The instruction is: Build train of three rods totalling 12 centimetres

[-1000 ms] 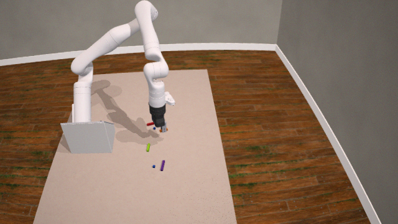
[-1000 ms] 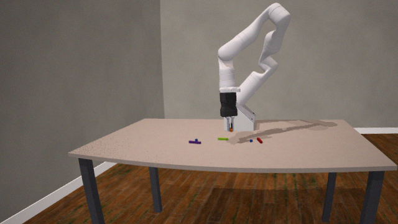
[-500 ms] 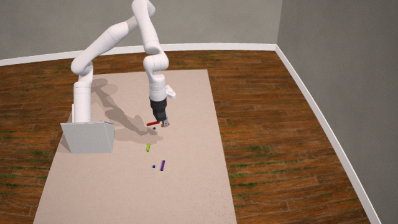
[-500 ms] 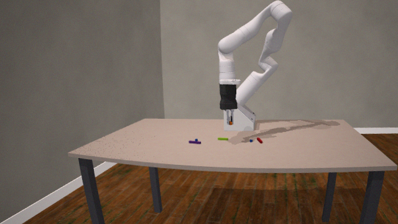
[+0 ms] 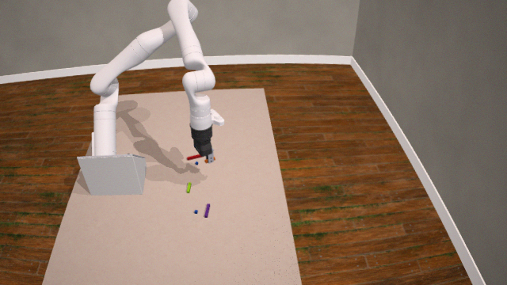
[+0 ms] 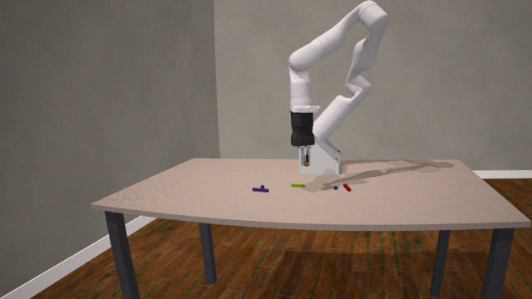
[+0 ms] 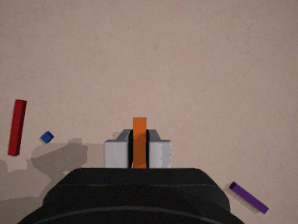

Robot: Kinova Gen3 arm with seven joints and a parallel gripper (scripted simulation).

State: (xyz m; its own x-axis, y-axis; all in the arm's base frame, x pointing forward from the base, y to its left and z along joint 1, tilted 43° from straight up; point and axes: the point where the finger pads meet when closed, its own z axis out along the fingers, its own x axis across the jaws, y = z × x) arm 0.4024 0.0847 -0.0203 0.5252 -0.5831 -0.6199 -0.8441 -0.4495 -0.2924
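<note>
My hand is 170 mm to the left of the purple rod and 110 mm above it. The rest, counted from my hand: orange rod 10 mm below; lime rod 80 mm behind, 50 mm to the right, 110 mm below; red rod 80 mm behind, 130 mm to the left, 110 mm below.
</note>
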